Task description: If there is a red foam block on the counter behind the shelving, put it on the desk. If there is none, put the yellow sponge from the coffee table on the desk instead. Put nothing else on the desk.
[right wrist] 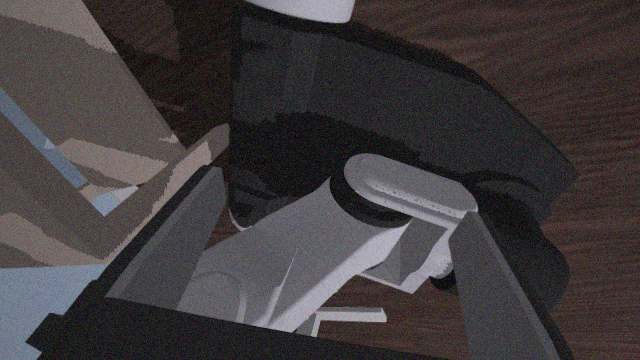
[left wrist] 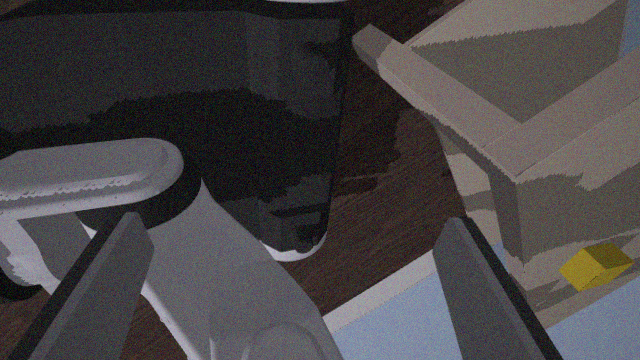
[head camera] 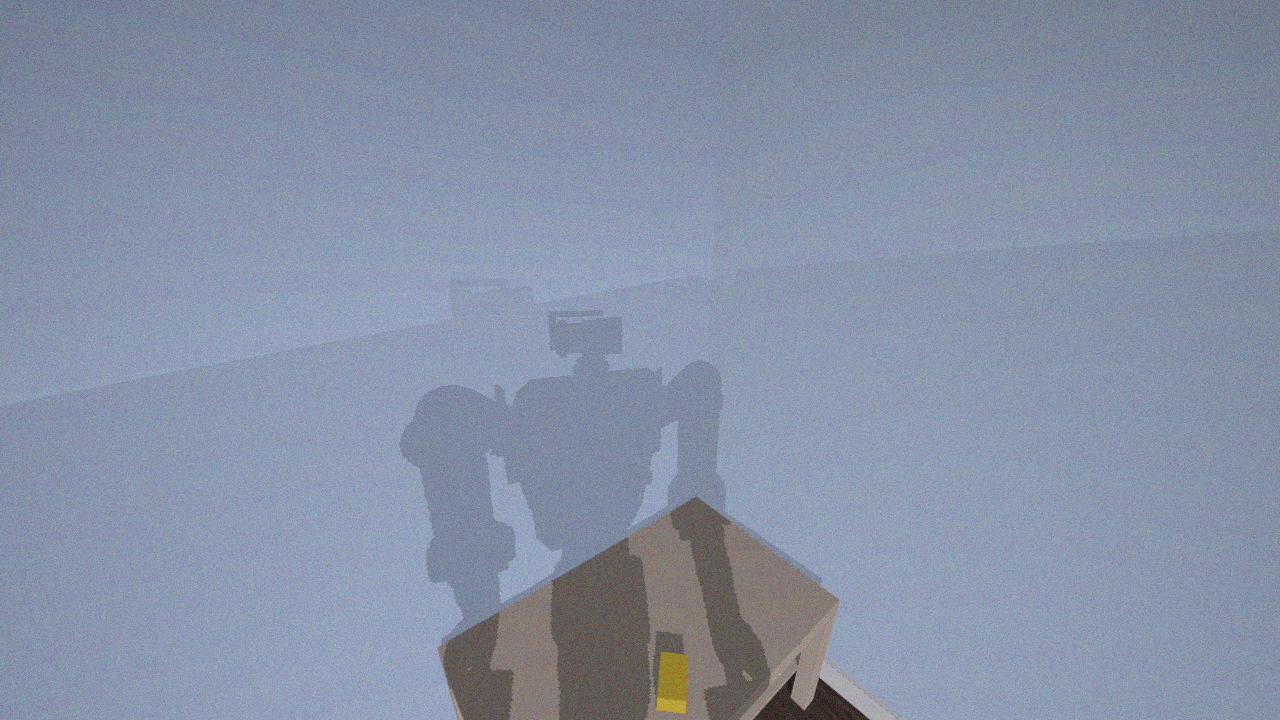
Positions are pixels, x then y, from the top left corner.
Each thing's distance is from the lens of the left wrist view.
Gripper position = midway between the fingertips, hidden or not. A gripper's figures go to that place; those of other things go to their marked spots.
my left gripper [left wrist: 298, 233]: 0.11 m
yellow sponge [left wrist: 593, 266]: 0.69 m
tan coffee table [left wrist: 529, 109]: 0.86 m
The marked spots on the tan coffee table and the yellow sponge are 0.37 m apart.
